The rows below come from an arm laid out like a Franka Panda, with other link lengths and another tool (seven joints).
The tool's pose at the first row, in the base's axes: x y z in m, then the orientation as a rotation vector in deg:
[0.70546, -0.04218, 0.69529, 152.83, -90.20, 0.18]
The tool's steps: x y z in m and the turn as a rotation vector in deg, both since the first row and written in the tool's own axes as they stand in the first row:
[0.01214, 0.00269, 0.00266, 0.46, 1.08, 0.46]
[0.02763, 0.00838, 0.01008, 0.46, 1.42, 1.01]
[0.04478, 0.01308, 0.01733, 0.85, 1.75, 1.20]
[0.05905, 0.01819, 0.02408, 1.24, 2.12, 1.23]
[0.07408, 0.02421, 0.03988, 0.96, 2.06, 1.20]
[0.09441, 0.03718, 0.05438, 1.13, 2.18, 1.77]
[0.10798, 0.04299, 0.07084, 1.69, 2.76, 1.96]
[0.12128, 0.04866, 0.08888, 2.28, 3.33, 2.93]
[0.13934, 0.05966, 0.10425, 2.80, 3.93, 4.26]
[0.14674, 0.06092, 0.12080, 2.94, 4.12, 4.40]
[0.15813, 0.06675, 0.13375, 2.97, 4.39, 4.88]
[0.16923, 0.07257, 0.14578, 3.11, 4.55, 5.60]
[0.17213, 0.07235, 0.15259, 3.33, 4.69, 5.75]
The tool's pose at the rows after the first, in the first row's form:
[0.70892, -0.05420, 0.69303, 152.35, -90.70, 2.00]
[0.71128, -0.07079, 0.68620, 151.76, -91.33, 2.47]
[0.71531, -0.08835, 0.67955, 151.75, -91.64, 3.22]
[0.71760, -0.10357, 0.67334, 151.85, -91.74, 4.03]
[0.71927, -0.12024, 0.65814, 151.70, -91.60, 3.72]
[0.71745, -0.14486, 0.64463, 151.31, -92.39, 4.03]
[0.71859, -0.16018, 0.62873, 151.30, -92.70, 5.26]
[0.71968, -0.17526, 0.61124, 150.68, -94.04, 6.52]
[0.71847, -0.19697, 0.59673, 149.67, -95.82, 7.79]
[0.72060, -0.20470, 0.58043, 149.56, -96.00, 8.15]
[0.72074, -0.21799, 0.56798, 149.06, -96.55, 8.55]
[0.72076, -0.23098, 0.55645, 148.47, -97.49, 8.90]
[0.72222, -0.23368, 0.54971, 148.43, -97.73, 9.27]

